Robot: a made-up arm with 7 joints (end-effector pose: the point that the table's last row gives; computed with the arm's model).
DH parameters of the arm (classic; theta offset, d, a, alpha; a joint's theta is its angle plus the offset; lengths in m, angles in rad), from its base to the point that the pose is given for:
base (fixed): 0 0.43 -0.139 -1.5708
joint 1: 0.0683 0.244 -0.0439 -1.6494
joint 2: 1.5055 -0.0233 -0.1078 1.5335
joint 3: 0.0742 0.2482 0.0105 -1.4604
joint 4: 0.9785 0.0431 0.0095 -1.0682
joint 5: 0 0.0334 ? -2.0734
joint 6: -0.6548 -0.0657 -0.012 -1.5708
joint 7: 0 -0.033 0.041 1.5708
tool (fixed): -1.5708 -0.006 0 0
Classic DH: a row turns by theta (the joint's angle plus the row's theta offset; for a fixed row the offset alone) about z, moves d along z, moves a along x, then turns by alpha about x.
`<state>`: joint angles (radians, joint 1 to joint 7).
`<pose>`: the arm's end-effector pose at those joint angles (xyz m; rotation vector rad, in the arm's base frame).
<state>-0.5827 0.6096 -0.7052 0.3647 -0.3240 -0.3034 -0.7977</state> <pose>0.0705 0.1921 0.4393 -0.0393 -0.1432 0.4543</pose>
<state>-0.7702 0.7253 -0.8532 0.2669 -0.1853 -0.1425 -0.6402</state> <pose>0.0357 0.1576 0.4603 -0.2085 -0.0624 0.3599</pose>
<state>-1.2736 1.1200 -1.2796 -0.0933 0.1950 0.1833 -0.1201</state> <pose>-0.1035 0.0950 0.4490 -0.3489 0.1713 0.2218</pose>
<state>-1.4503 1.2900 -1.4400 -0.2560 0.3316 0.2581 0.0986</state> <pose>-0.1536 0.0902 0.4214 -0.3160 0.2235 0.2815</pose>
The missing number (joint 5, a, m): 0.0336
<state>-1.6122 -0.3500 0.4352 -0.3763 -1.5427 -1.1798 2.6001</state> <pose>-0.1012 0.5444 0.5750 0.3324 -2.8385 -1.2594</pose>
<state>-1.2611 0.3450 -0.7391 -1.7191 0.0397 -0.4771 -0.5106</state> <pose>-0.0578 0.1598 0.5781 -1.0054 0.7277 1.4660</pose>
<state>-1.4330 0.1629 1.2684 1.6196 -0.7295 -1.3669 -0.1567</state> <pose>-0.0444 0.4130 0.7086 1.8947 -1.0229 -0.5342</pose>
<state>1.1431 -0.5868 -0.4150 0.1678 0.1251 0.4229 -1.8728</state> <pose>-0.2075 0.4550 0.3421 -1.1315 -2.4733 -0.6692</pose>
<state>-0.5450 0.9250 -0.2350 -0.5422 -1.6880 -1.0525 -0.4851</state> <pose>0.0591 0.1771 0.4591 0.2068 -1.3708 1.5286</pose>
